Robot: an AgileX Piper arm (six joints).
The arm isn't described. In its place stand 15 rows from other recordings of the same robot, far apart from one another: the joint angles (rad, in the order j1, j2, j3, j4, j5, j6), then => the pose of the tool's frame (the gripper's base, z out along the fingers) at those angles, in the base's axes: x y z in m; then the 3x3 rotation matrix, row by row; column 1 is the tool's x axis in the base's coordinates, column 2 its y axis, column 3 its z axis.
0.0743 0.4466 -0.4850 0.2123 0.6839 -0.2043 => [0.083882 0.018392 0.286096], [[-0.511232 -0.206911 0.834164], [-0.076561 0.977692 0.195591], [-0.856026 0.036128 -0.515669]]
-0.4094 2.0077 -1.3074 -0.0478 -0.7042 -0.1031 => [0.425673 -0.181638 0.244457], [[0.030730 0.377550 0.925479], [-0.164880 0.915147 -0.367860], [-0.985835 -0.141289 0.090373]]
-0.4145 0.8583 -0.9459 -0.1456 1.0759 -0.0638 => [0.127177 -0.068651 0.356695], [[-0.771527 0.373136 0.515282], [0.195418 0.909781 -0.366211], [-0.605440 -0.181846 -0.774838]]
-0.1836 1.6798 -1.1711 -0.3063 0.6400 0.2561 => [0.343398 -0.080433 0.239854], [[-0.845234 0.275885 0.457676], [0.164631 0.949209 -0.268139], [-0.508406 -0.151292 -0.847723]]
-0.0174 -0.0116 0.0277 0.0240 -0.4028 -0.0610 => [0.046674 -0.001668 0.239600], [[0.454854 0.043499 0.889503], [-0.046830 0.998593 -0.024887], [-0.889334 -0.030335 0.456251]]
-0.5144 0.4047 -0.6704 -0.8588 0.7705 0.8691 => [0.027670 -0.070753 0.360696], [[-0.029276 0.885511 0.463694], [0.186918 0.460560 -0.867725], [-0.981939 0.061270 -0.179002]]
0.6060 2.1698 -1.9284 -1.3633 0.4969 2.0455 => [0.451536 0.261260 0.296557], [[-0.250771 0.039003 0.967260], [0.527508 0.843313 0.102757], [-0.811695 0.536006 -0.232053]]
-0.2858 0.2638 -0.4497 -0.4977 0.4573 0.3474 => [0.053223 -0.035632 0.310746], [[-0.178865 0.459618 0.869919], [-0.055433 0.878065 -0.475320], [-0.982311 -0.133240 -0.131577]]
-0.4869 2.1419 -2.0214 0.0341 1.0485 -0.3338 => [0.424800 -0.221852 0.273047], [[-0.883156 0.189739 0.428993], [0.115234 0.974273 -0.193681], [-0.454706 -0.121616 -0.882299]]
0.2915 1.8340 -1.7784 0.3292 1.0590 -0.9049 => [0.383041 0.141709 0.341892], [[-0.313522 -0.855153 0.412816], [-0.768866 0.483739 0.418141], [-0.557270 -0.186304 -0.809161]]
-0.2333 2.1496 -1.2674 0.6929 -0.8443 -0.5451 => [0.435341 -0.148110 0.168174], [[-0.106412 0.662330 0.741617], [-0.011840 0.744955 -0.667010], [-0.994252 -0.079759 -0.071430]]
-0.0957 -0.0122 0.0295 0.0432 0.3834 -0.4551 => [0.052214 -0.003535 0.169581], [[-0.312989 -0.050225 0.948428], [-0.374976 0.924011 -0.074813], [-0.872600 -0.379053 -0.308038]]
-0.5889 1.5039 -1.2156 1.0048 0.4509 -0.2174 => [0.306099 -0.164211 0.341610], [[-0.107439 0.424885 0.898849], [0.824752 0.542953 -0.158071], [-0.555194 0.724345 -0.408759]]
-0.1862 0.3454 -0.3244 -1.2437 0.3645 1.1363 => [0.074524 -0.045299 0.288698], [[-0.098082 0.498899 0.861092], [-0.063952 0.860316 -0.505733], [-0.993121 -0.104672 -0.052476]]
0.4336 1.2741 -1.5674 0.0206 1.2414 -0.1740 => [0.215520 0.101737 0.448890], [[-0.606707 -0.540185 0.583187], [-0.464402 0.836281 0.291486], [-0.645165 -0.093987 -0.758241]]
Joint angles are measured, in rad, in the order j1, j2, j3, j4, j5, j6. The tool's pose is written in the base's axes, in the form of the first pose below.
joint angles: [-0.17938 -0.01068 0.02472 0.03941 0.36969 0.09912]
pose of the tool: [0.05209 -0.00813 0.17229], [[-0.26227 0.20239 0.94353], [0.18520 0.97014 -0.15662], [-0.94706 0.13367 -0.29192]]
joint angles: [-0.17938 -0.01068 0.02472 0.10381 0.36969 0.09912]
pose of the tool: [0.05245 -0.00605 0.17244], [[-0.25248 0.19595 0.94755], [0.24353 0.96062 -0.13377], [-0.93645 0.19698 -0.29026]]
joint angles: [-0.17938 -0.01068 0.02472 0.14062 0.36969 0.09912]
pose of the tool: [0.05266 -0.00486 0.17259], [[-0.24707 0.19197 0.94979], [0.27655 0.95338 -0.12076], [-0.92870 0.23283 -0.28864]]
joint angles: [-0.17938 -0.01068 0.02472 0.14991 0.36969 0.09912]
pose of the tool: [0.05271 -0.00457 0.17263], [[-0.24573 0.19093 0.95035], [0.28484 0.95135 -0.11748], [-0.92654 0.24183 -0.28816]]
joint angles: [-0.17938 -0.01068 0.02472 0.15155 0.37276 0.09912]
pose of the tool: [0.05264 -0.00446 0.17237], [[-0.24840 0.19103 0.94963], [0.28665 0.95095 -0.11632], [-0.92527 0.24332 -0.29097]]
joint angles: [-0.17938 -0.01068 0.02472 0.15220 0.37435 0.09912]
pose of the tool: [0.05261 -0.00441 0.17224], [[-0.24980 0.19111 0.94925], [0.28742 0.95078 -0.11578], [-0.92466 0.24391 -0.29244]]
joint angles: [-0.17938 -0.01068 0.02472 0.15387 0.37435 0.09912]
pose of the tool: [0.05262 -0.00436 0.17225], [[-0.24956 0.19092 0.94935], [0.28890 0.95040 -0.11519], [-0.92426 0.24552 -0.29234]]
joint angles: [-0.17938 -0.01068 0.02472 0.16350 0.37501 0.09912]
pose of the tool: [0.05265 -0.00403 0.17224], [[-0.24881 0.18989 0.94976], [0.29752 0.94817 -0.11163], [-0.92172 0.25480 -0.29241]]
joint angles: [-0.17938 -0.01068 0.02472 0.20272 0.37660 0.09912]
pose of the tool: [0.05283 -0.00273 0.17235], [[-0.24482 0.18542 0.95167], [0.33225 0.93816 -0.09732], [-0.91086 0.29237 -0.29129]]
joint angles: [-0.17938 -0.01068 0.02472 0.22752 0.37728 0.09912]
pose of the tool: [0.05294 -0.00192 0.17246], [[-0.24209 0.18245 0.95295], [0.35395 0.93108 -0.08835], [-0.90339 0.31591 -0.28998]]
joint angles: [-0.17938 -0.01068 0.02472 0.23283 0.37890 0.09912]
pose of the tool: [0.05293 -0.00170 0.17237], [[-0.24291 0.18194 0.95283], [0.35870 0.92948 -0.08604], [-0.90129 0.32088 -0.29104]]
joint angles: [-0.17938 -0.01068 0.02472 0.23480 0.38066 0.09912]
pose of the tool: [0.05290 -0.00160 0.17223], [[-0.24431 0.18186 0.95249], [0.36055 0.92887 -0.08487], [-0.90017 0.32269 -0.29251]]
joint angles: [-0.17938 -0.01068 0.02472 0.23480 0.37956 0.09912]
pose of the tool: [0.05293 -0.00163 0.17233], [[-0.24327 0.18176 0.95278], [0.36046 0.92888 -0.08516], [-0.90049 0.32272 -0.29149]]
